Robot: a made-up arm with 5 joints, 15 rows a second.
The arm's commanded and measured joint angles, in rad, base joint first. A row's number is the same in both.
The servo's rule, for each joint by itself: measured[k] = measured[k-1] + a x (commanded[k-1-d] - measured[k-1]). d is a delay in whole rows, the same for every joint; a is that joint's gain. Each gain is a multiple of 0.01, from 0.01 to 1. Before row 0 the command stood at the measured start. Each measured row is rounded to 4 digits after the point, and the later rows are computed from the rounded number. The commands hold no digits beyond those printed.
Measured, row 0: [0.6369 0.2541 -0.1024 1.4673 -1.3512]
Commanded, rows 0 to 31: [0.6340 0.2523 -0.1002 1.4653 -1.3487]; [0.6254 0.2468 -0.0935 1.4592 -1.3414]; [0.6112 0.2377 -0.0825 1.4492 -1.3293]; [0.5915 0.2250 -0.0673 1.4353 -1.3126]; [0.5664 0.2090 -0.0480 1.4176 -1.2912]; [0.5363 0.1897 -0.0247 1.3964 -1.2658]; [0.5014 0.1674 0.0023 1.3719 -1.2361]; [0.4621 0.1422 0.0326 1.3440 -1.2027]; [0.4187 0.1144 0.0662 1.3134 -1.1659]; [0.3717 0.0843 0.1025 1.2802 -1.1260]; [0.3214 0.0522 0.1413 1.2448 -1.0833]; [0.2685 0.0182 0.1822 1.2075 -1.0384]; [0.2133 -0.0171 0.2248 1.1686 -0.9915]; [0.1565 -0.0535 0.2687 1.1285 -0.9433]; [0.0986 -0.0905 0.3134 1.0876 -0.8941]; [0.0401 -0.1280 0.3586 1.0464 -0.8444]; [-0.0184 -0.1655 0.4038 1.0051 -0.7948]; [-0.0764 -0.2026 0.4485 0.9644 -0.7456]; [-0.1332 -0.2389 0.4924 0.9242 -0.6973]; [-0.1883 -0.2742 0.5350 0.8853 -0.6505]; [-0.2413 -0.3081 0.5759 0.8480 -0.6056]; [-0.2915 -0.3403 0.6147 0.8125 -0.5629]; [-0.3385 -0.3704 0.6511 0.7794 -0.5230]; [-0.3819 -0.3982 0.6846 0.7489 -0.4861]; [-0.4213 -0.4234 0.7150 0.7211 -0.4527]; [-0.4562 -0.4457 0.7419 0.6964 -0.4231]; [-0.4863 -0.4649 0.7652 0.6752 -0.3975]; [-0.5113 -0.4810 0.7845 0.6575 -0.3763]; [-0.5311 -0.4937 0.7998 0.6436 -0.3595]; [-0.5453 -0.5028 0.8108 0.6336 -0.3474]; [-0.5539 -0.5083 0.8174 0.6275 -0.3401]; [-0.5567 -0.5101 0.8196 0.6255 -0.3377]
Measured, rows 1 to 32: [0.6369 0.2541 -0.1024 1.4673 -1.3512]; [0.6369 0.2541 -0.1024 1.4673 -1.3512]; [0.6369 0.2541 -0.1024 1.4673 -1.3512]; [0.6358 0.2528 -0.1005 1.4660 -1.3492]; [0.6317 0.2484 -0.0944 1.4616 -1.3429]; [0.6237 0.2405 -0.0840 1.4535 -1.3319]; [0.6111 0.2290 -0.0695 1.4417 -1.3163]; [0.5937 0.2142 -0.0508 1.4260 -1.2960]; [0.5713 0.1961 -0.0281 1.4068 -1.2715]; [0.5440 0.1749 -0.0017 1.3841 -1.2428]; [0.5121 0.1507 0.0281 1.3580 -1.2103]; [0.4757 0.1238 0.0612 1.3290 -1.1743]; [0.4351 0.0946 0.0971 1.2973 -1.1352]; [0.3908 0.0632 0.1356 1.2632 -1.0932]; [0.3431 0.0299 0.1761 1.2270 -1.0488]; [0.2925 -0.0049 0.2185 1.1890 -1.0024]; [0.2395 -0.0409 0.2622 1.1497 -0.9545]; [0.1845 -0.0776 0.3067 1.1093 -0.9056]; [0.1282 -0.1149 0.3519 1.0684 -0.8560]; [0.0710 -0.1523 0.3971 1.0273 -0.8064]; [0.0135 -0.1895 0.4418 0.9864 -0.7572]; [-0.0437 -0.2261 0.4858 0.9460 -0.7087]; [-0.1001 -0.2617 0.5286 0.9065 -0.6616]; [-0.1552 -0.2960 0.5698 0.8685 -0.6162]; [-0.2084 -0.3288 0.6089 0.8321 -0.5730]; [-0.2591 -0.3596 0.6456 0.7978 -0.5325]; [-0.3070 -0.3882 0.6795 0.7660 -0.4949]; [-0.3516 -0.4142 0.7104 0.7368 -0.4607]; [-0.3924 -0.4375 0.7378 0.7105 -0.4302]; [-0.4290 -0.4578 0.7616 0.6876 -0.4037]; [-0.4611 -0.4750 0.7815 0.6680 -0.3815]; [-0.4884 -0.4888 0.7974 0.6521 -0.3637]
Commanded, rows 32 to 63: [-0.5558 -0.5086 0.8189 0.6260 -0.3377]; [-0.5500 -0.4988 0.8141 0.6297 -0.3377]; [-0.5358 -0.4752 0.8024 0.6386 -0.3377]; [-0.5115 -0.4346 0.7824 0.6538 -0.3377]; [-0.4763 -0.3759 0.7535 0.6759 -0.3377]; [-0.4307 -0.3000 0.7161 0.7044 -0.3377]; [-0.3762 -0.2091 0.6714 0.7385 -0.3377]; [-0.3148 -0.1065 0.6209 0.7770 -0.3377]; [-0.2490 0.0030 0.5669 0.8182 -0.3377]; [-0.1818 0.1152 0.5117 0.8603 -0.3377]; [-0.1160 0.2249 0.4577 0.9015 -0.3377]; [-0.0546 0.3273 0.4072 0.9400 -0.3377]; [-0.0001 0.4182 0.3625 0.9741 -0.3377]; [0.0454 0.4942 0.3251 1.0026 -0.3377]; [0.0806 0.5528 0.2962 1.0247 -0.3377]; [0.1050 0.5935 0.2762 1.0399 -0.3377]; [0.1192 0.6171 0.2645 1.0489 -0.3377]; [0.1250 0.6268 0.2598 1.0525 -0.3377]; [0.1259 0.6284 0.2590 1.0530 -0.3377]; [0.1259 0.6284 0.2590 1.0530 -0.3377]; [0.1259 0.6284 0.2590 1.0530 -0.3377]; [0.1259 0.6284 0.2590 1.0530 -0.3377]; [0.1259 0.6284 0.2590 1.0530 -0.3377]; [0.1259 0.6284 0.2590 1.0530 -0.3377]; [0.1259 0.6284 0.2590 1.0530 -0.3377]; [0.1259 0.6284 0.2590 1.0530 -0.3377]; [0.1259 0.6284 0.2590 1.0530 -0.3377]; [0.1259 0.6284 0.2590 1.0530 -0.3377]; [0.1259 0.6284 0.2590 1.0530 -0.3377]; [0.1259 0.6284 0.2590 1.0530 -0.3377]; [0.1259 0.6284 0.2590 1.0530 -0.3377]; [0.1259 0.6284 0.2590 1.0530 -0.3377]
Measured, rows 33 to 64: [-0.5106 -0.4992 0.8091 0.6401 -0.3505]; [-0.5275 -0.5059 0.8163 0.6319 -0.3421]; [-0.5389 -0.5090 0.8192 0.6277 -0.3385]; [-0.5455 -0.5087 0.8189 0.6266 -0.3379]; [-0.5473 -0.5014 0.8147 0.6286 -0.3377]; [-0.5428 -0.4820 0.8040 0.6351 -0.3377]; [-0.5306 -0.4469 0.7852 0.6473 -0.3377]; [-0.5094 -0.3944 0.7576 0.6659 -0.3377]; [-0.4787 -0.3245 0.7215 0.6909 -0.3377]; [-0.4387 -0.2391 0.6779 0.7218 -0.3377]; [-0.3904 -0.1410 0.6283 0.7577 -0.3377]; [-0.3353 -0.0344 0.5749 0.7970 -0.3377]; [-0.2754 0.0763 0.5199 0.8381 -0.3377]; [-0.2132 0.1863 0.4658 0.8793 -0.3377]; [-0.1513 0.2906 0.4148 0.9188 -0.3377]; [-0.0923 0.3850 0.3693 0.9547 -0.3377]; [-0.0386 0.4658 0.3308 0.9858 -0.3377]; [0.0079 0.5302 0.3007 1.0111 -0.3377]; [0.0458 0.5770 0.2794 1.0298 -0.3377]; [0.0744 0.6067 0.2664 1.0422 -0.3377]; [0.0941 0.6216 0.2607 1.0489 -0.3377]; [0.1065 0.6266 0.2592 1.0516 -0.3377]; [0.1141 0.6279 0.2590 1.0525 -0.3377]; [0.1187 0.6283 0.2590 1.0528 -0.3377]; [0.1215 0.6284 0.2590 1.0529 -0.3377]; [0.1232 0.6284 0.2590 1.0530 -0.3377]; [0.1243 0.6284 0.2590 1.0530 -0.3377]; [0.1249 0.6284 0.2590 1.0530 -0.3377]; [0.1253 0.6284 0.2590 1.0530 -0.3377]; [0.1255 0.6284 0.2590 1.0530 -0.3377]; [0.1257 0.6284 0.2590 1.0530 -0.3377]; [0.1258 0.6284 0.2590 1.0530 -0.3377]
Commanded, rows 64 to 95: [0.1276 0.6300 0.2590 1.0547 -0.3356]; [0.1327 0.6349 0.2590 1.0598 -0.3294]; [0.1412 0.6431 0.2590 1.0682 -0.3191]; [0.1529 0.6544 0.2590 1.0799 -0.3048]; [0.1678 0.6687 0.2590 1.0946 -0.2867]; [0.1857 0.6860 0.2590 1.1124 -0.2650]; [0.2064 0.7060 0.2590 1.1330 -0.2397]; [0.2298 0.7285 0.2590 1.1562 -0.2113]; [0.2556 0.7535 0.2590 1.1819 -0.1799]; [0.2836 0.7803 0.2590 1.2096 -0.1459]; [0.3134 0.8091 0.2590 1.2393 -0.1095]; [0.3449 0.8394 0.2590 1.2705 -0.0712]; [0.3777 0.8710 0.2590 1.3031 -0.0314]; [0.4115 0.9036 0.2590 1.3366 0.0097]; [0.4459 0.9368 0.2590 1.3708 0.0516]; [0.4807 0.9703 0.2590 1.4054 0.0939]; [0.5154 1.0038 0.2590 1.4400 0.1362]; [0.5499 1.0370 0.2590 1.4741 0.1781]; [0.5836 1.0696 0.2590 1.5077 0.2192]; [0.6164 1.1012 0.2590 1.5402 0.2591]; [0.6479 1.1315 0.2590 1.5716 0.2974]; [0.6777 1.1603 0.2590 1.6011 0.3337]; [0.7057 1.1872 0.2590 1.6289 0.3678]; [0.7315 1.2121 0.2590 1.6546 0.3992]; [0.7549 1.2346 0.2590 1.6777 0.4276]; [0.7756 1.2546 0.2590 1.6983 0.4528]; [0.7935 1.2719 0.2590 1.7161 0.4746]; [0.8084 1.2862 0.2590 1.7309 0.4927]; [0.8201 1.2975 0.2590 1.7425 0.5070]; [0.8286 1.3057 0.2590 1.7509 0.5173]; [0.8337 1.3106 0.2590 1.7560 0.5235]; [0.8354 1.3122 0.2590 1.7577 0.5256]
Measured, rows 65 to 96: [0.1258 0.6284 0.2590 1.0530 -0.3377]; [0.1258 0.6284 0.2590 1.0530 -0.3377]; [0.1258 0.6284 0.2590 1.0530 -0.3377]; [0.1265 0.6296 0.2590 1.0541 -0.3360]; [0.1289 0.6335 0.2590 1.0578 -0.3307]; [0.1337 0.6406 0.2590 1.0646 -0.3213]; [0.1412 0.6508 0.2590 1.0745 -0.3079]; [0.1516 0.6640 0.2590 1.0876 -0.2907]; [0.1649 0.6803 0.2590 1.1037 -0.2699]; [0.1811 0.6993 0.2590 1.1227 -0.2454]; [0.2001 0.7209 0.2590 1.1445 -0.2178]; [0.2217 0.7450 0.2590 1.1688 -0.1871]; [0.2458 0.7711 0.2590 1.1953 -0.1537]; [0.2722 0.7992 0.2590 1.2239 -0.1179]; [0.3006 0.8289 0.2590 1.2542 -0.0801]; [0.3307 0.8601 0.2590 1.2860 -0.0407]; [0.3622 0.8923 0.2590 1.3189 0.0001]; [0.3948 0.9252 0.2590 1.3526 0.0418]; [0.4283 0.9586 0.2590 1.3869 0.0840]; [0.4623 0.9920 0.2590 1.4214 0.1263]; [0.4965 1.0253 0.2590 1.4557 0.1683]; [0.5305 1.0581 0.2590 1.4895 0.2095]; [0.5640 1.0900 0.2590 1.5225 0.2497]; [0.5967 1.1207 0.2590 1.5544 0.2883]; [0.6283 1.1500 0.2590 1.5848 0.3251]; [0.6585 1.1775 0.2590 1.6135 0.3597]; [0.6870 1.2031 0.2590 1.6402 0.3917]; [0.7135 1.2264 0.2590 1.6646 0.4208]; [0.7377 1.2473 0.2590 1.6865 0.4467]; [0.7595 1.2655 0.2590 1.7057 0.4693]; [0.7786 1.2808 0.2590 1.7221 0.4883]; [0.7948 1.2932 0.2590 1.7354 0.5034]
